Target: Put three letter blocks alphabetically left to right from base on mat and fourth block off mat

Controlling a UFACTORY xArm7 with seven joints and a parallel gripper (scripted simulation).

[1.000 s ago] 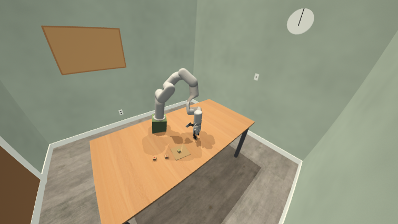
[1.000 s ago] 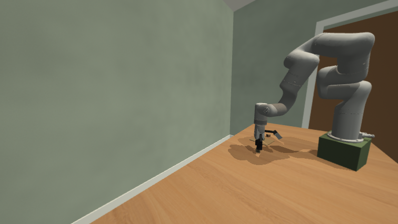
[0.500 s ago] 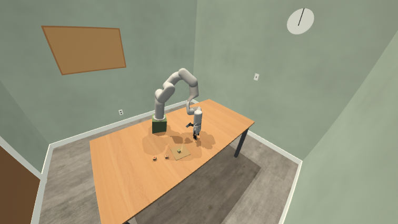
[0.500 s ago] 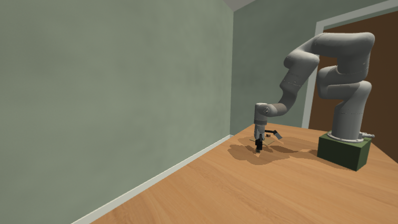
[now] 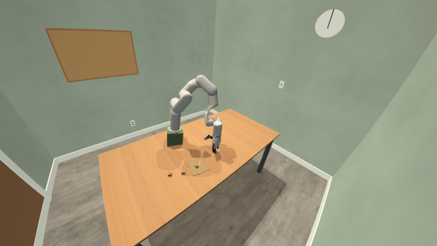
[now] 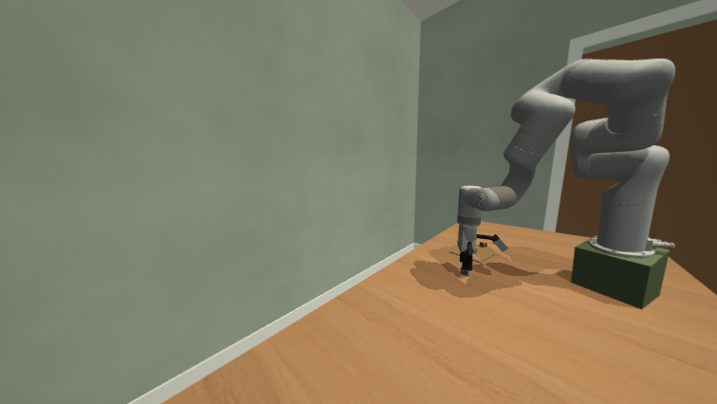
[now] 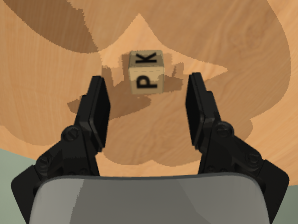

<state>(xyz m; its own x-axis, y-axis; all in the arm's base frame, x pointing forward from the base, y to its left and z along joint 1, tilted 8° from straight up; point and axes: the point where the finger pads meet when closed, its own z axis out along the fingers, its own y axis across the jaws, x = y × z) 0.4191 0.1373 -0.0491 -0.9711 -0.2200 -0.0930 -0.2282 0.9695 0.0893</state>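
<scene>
Right now my hand is 220 mm to the left of the tan mat, 50 mm above it and 10 mm past it. Also, from my hand: green-topped block (230 mm to the right, 30 mm below, 10 mm behind).
</scene>
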